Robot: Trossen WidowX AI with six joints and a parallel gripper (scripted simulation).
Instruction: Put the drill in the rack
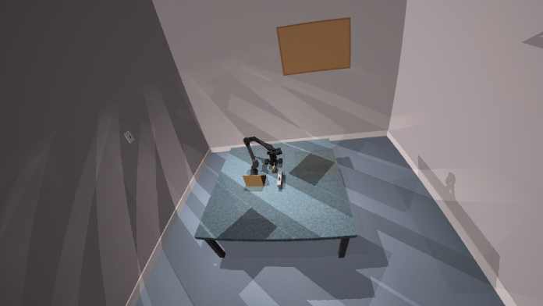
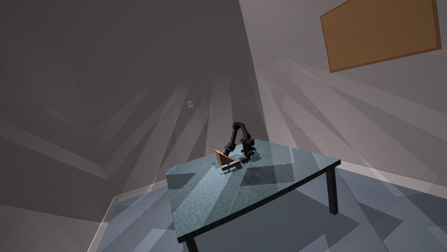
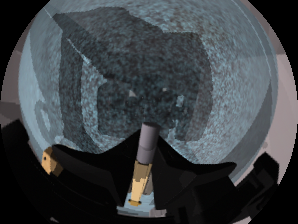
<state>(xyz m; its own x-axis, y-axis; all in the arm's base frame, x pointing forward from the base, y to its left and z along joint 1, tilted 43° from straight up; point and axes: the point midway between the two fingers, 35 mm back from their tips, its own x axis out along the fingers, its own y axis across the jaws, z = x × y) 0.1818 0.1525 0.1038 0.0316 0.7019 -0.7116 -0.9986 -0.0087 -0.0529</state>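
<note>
Now: the drill 40 mm to the right of my gripper tip and 40 mm above it. From my gripper tip the other things lie so: grey holder block (80 mm ahead, 220 mm to the right, 30 mm above); grey-brown block (50 mm to the right, 10 mm above); blue key (80 mm ahead, 240 mm to the right, 50 mm above).
</note>
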